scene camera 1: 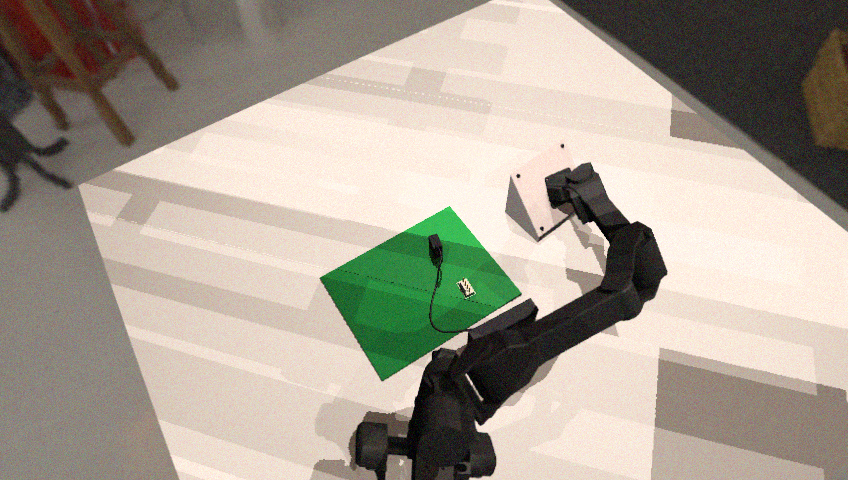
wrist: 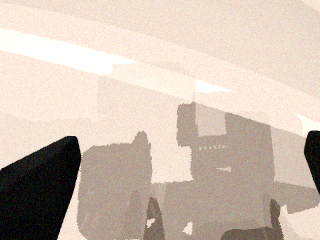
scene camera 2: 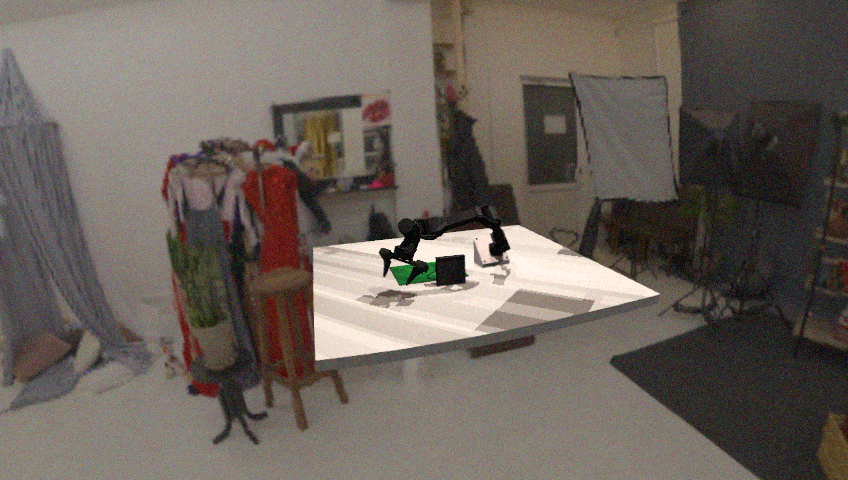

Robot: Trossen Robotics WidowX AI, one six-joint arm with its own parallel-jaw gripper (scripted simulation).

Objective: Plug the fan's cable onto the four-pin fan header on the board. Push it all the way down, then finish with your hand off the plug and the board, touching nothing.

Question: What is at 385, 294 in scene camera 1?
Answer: A green board.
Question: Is the gripper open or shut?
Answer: Open.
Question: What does the gripper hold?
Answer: Nothing.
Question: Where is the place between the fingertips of the gripper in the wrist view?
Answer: At 197, 145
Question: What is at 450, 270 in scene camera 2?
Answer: A black fan.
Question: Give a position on a black fan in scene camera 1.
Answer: At 525, 313
